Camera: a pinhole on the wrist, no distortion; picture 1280 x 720 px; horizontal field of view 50.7 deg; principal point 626.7 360.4 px. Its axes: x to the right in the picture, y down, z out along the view. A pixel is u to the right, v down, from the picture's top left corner.
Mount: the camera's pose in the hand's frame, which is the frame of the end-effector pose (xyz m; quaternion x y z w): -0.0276 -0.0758 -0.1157 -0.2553 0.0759 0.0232 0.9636
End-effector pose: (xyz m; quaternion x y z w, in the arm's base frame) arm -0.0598 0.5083 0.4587 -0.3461 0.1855 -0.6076 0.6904
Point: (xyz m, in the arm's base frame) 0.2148 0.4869 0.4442
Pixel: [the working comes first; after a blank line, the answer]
In the camera's frame: 0.0541 0.0958 0.3979

810.3 685.5
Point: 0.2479 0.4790 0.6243
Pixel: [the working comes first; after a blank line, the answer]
In the camera's frame: 0.0736 -0.0684 0.4769

835.2 166.5
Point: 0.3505 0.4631 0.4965
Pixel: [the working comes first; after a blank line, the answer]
In the camera's frame: 0.0922 0.0827 0.5396

857.5 567.4
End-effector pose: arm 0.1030 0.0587 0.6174 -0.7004 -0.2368 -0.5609 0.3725
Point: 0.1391 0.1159 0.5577
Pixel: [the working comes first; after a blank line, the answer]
In the camera's frame: -0.0544 -0.0176 0.1994

258.3 241.4
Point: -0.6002 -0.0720 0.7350
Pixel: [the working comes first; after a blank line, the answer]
In the camera's frame: 0.0356 -0.1380 -0.5692

behind the camera
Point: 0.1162 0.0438 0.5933
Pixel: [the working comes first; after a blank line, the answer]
In the camera's frame: -0.0085 0.0311 0.1493

550.1 642.0
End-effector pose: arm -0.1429 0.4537 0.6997 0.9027 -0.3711 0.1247 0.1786
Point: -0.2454 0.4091 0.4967
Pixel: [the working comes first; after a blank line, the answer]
In the camera's frame: -0.1351 -0.0288 0.3182

53.2 238.1
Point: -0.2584 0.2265 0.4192
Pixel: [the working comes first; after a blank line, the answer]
In the camera's frame: -0.0808 -0.0086 0.5083

412.0 337.6
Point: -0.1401 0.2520 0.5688
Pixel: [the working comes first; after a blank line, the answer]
In the camera's frame: 0.0582 -0.0108 0.3753

836.3 321.6
